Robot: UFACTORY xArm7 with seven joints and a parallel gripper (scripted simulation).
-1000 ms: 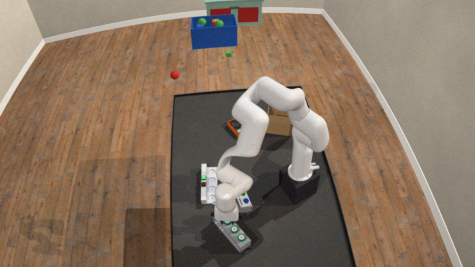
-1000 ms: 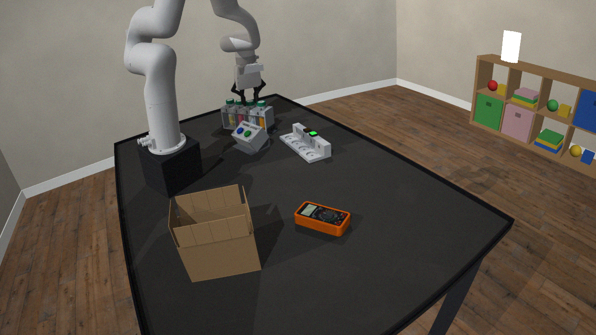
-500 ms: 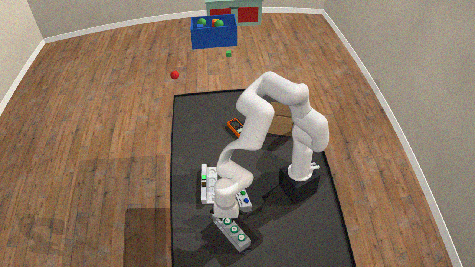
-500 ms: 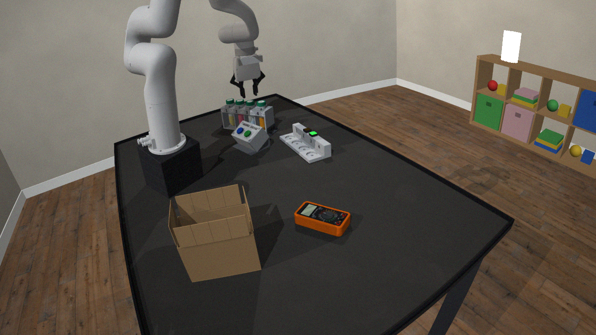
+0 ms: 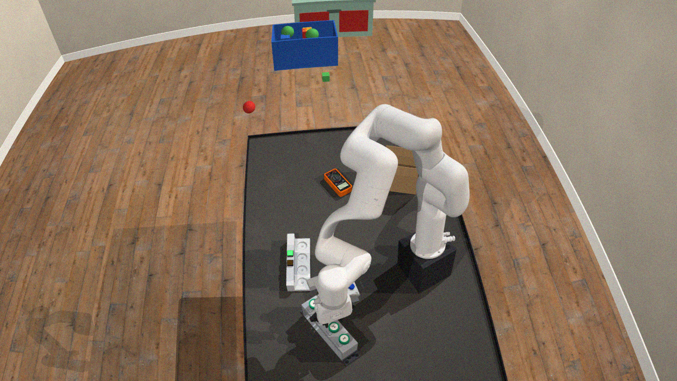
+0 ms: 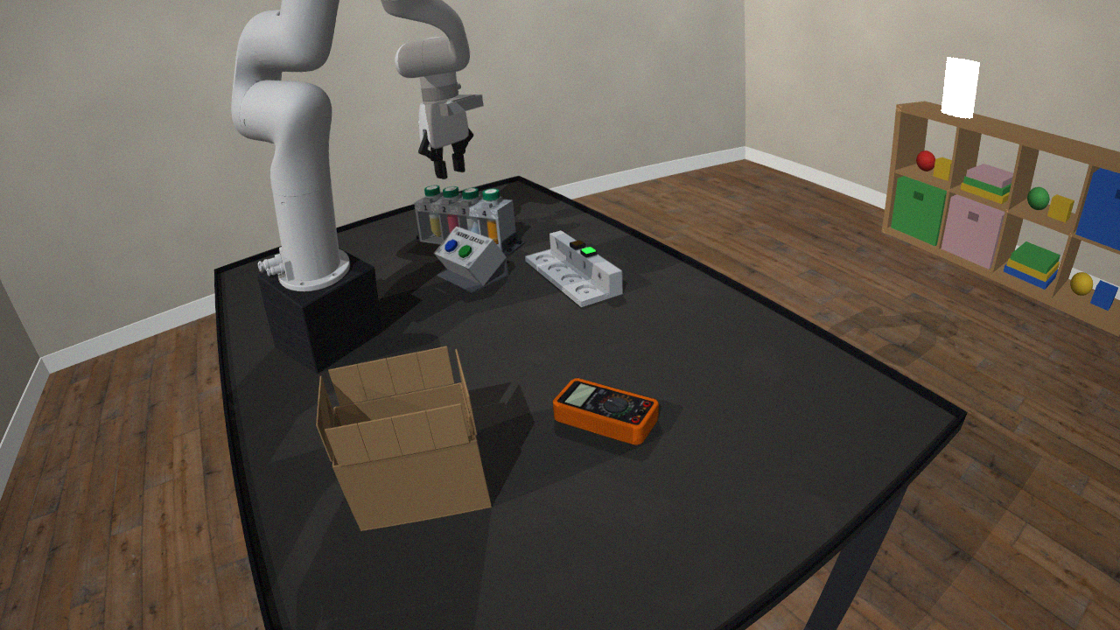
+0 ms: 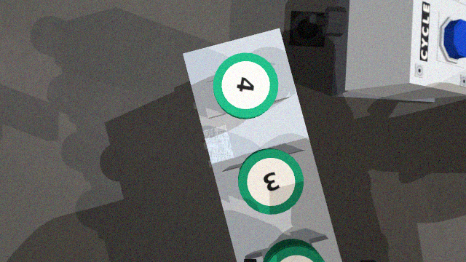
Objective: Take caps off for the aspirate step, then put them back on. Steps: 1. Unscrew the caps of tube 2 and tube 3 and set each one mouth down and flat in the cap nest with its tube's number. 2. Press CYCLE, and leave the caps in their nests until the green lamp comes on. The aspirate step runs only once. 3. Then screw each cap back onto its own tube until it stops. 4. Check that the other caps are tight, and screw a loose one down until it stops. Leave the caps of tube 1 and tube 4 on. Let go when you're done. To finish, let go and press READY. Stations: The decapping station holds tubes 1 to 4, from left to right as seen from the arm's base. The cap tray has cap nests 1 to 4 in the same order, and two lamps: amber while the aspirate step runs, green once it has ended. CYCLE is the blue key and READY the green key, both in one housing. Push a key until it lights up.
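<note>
Now: hand 8 cm to the left of the cap, 6 cm above it and 5 cm short of it. Round my hand: blue key 16 cm to the right, 11 cm below, 8 cm behind; green key 21 cm to the right, 11 cm below, 7 cm behind; key housing 18 cm to the right, 12 cm below, 6 cm behind.
</note>
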